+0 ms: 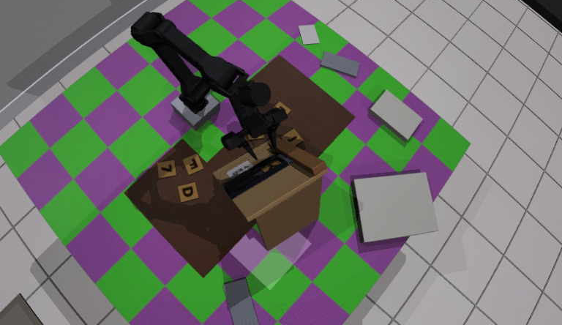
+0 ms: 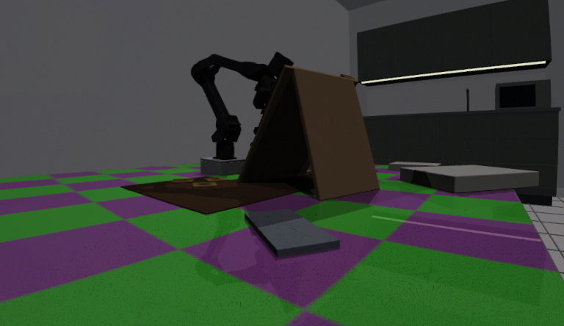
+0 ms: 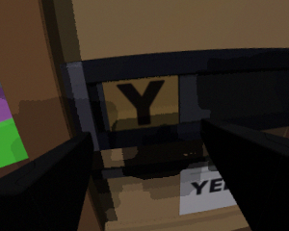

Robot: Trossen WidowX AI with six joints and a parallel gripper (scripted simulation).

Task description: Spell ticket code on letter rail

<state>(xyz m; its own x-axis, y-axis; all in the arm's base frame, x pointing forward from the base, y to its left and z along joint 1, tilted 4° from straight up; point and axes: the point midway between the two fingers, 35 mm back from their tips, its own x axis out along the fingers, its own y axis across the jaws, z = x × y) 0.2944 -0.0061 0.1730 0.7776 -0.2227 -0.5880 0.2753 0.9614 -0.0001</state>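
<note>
Right now the letter tile is 30 mm below my gripper tip, 30 mm ahead of it and 10 mm to the right of it. The rest, counted from my gripper tip: brown mat: 180 mm below, 130 mm behind, 10 mm to the left; then pale card: 570 mm to the left, 250 mm behind, 180 mm below; then white ticket: 110 mm below, 60 mm to the right, 40 mm behind.
</note>
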